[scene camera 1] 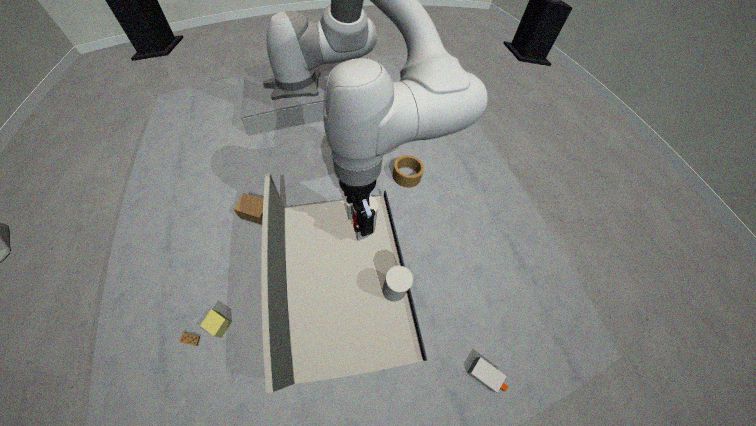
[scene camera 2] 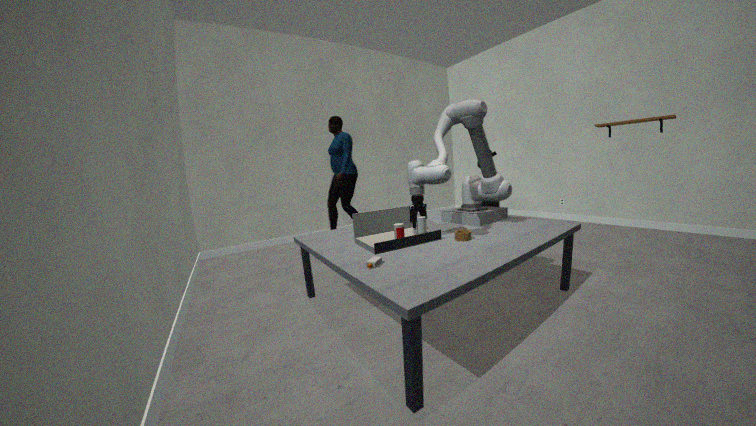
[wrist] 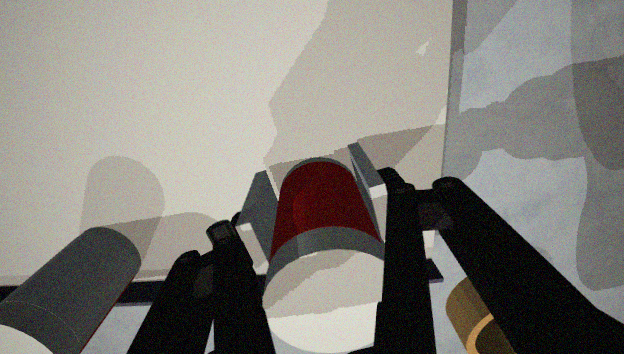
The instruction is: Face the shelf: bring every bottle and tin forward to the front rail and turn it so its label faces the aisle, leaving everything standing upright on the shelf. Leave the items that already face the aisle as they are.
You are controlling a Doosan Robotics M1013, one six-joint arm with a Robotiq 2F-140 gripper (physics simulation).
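Seen in the pictures: gripper, fingertip midpoint: (scene camera 1: 358, 227) (scene camera 2: 419, 232) (wrist: 312, 177); arm's base at its link origin: (scene camera 1: 297, 85) (scene camera 2: 472, 209).
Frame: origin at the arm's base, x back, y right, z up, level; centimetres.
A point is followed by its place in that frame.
A tall tin with a white top and red label (scene camera 1: 355, 221) @[x -63.4, y -20.5, z 0.9 cm] (scene camera 2: 421, 224) @[x -62.9, y -25.6, z 1.2 cm] (wrist: 320, 200) @[x -62.0, y -20.0, z 1.2 cm] stands upright near one end of the shelf (scene camera 1: 338, 328) @[x -87.8, y -14.9, z -5.6 cm]. Its red label faces the back panel; its base at the rail side is hidden. My gripper (scene camera 1: 362, 226) @[x -62.1, y -21.2, z -4.6 cm] (scene camera 2: 417, 224) @[x -62.1, y -21.2, z -4.6 cm] (wrist: 312, 177) @[x -62.1, y -21.2, z -4.6 cm] is shut on this tin, one finger on each side. A second tin (scene camera 1: 396, 283) @[x -80.6, y -28.0, z 4.3 cm] (scene camera 2: 399, 231) @[x -80.6, y -31.5, z 0.6 cm] (wrist: 85, 270) @[x -77.8, y -26.5, z -0.9 cm] stands upright close to the black front rail (scene camera 1: 415, 320) @[x -87.8, y -32.6, z -3.7 cm] (scene camera 2: 407, 242) @[x -76.3, y -32.0, z -6.4 cm] (wrist: 150, 292) @[x -75.8, y -31.5, z -4.2 cm], with its red label towards the aisle and its grey side towards the back.
The upright back panel (scene camera 1: 276, 296) @[x -81.9, y -3.0, z 4.1 cm] (scene camera 2: 375, 223) @[x -84.5, y -3.2, z 1.5 cm] bounds the shelf. A wooden ring (scene camera 1: 407, 179) @[x -46.3, y -37.3, z -5.1 cm] (scene camera 2: 462, 236) @[x -44.9, y -42.0, z -6.1 cm] (wrist: 457, 302) @[x -46.2, y -37.1, z -7.5 cm] stands beyond the rail. A white carton with orange cap (scene camera 1: 487, 374) @[x -102.7, y -48.6, z -6.3 cm] (scene camera 2: 374, 261) @[x -103.8, y -52.0, z -6.3 cm] lies aisle-side. A brown box (scene camera 1: 249, 207) @[x -54.3, y 9.7, z -4.1 cm] and yellow block (scene camera 1: 214, 322) @[x -85.8, y 15.3, z -5.3 cm] lie behind the panel. A person (scene camera 2: 342, 158) is beyond the table.
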